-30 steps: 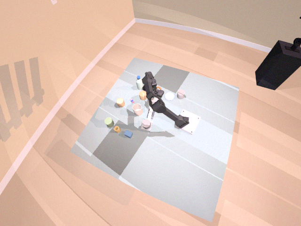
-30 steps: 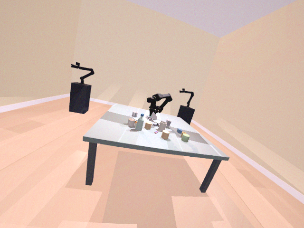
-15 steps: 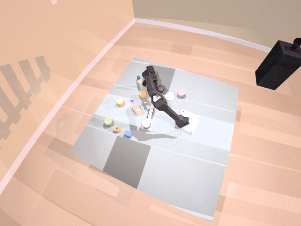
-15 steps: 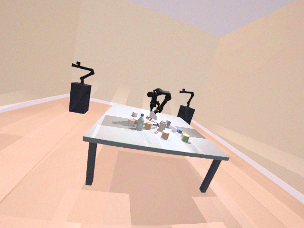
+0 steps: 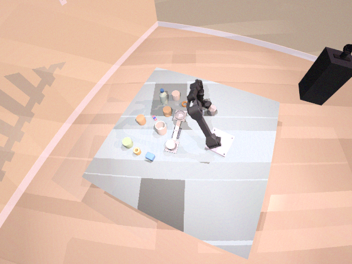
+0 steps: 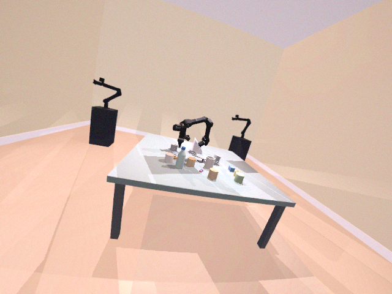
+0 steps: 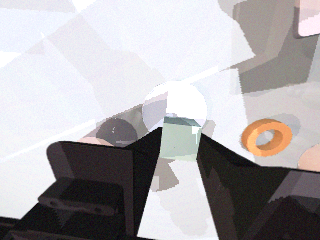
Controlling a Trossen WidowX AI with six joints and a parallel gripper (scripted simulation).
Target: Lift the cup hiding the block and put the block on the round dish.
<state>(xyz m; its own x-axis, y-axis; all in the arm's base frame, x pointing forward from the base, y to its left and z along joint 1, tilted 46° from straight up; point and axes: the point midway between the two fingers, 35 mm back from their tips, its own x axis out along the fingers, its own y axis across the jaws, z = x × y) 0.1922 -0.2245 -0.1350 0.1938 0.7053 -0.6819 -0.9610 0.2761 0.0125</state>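
Now: the pale round dish 7 cm below my gripper tip. From my gripper tip the other things lie so: pale green block 1 cm above; then orange ring 13 cm ahead, 7 cm below, 6 cm to the right; then balance 24 cm to the left, 12 cm ahead, 4 cm below.
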